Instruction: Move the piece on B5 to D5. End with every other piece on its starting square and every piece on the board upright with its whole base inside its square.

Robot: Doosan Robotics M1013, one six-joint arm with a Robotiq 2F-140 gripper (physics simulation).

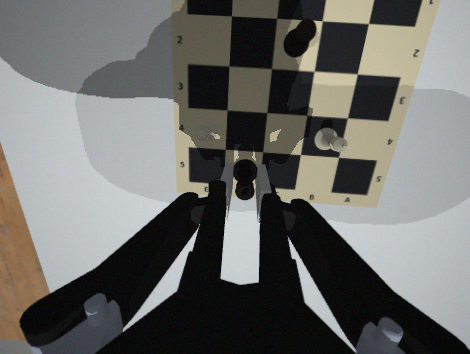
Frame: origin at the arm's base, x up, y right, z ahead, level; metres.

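Seen in the pictures: gripper, fingertip midpoint: [244, 175].
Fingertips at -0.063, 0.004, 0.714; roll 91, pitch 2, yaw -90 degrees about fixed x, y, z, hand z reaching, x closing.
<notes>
Pixels of each thing's middle, then the offset from my fingertips to it, as dx, dy, dz. "spot": a spot on its surface instead.
- chessboard, body centre: [289, 93] -0.007, -0.034, -0.083
- B5, surface spot: [318, 172] spot: -0.004, -0.075, -0.010
- white piece, body centre: [333, 142] +0.017, -0.074, -0.045
- pale piece, body centre: [204, 132] +0.012, +0.041, -0.042
My gripper [244, 175] is shut on a black piece [245, 170], whose round base and smaller head show between the two fingertips. The held piece is over D5, in the near row of the chessboard [382, 165]. It looks low and upright, but whether its base touches the board cannot be told. The fingers hide parts of D5's sides. B5 [318, 172] shows no piece on it.
A white piece [326, 138] stands on B4, right of the gripper. A pale piece [203, 133] stands in shadow on E4, ahead and left. A black piece [297, 43] stands on C2, farther away. A wooden surface [17, 240] shows at the left edge.
</notes>
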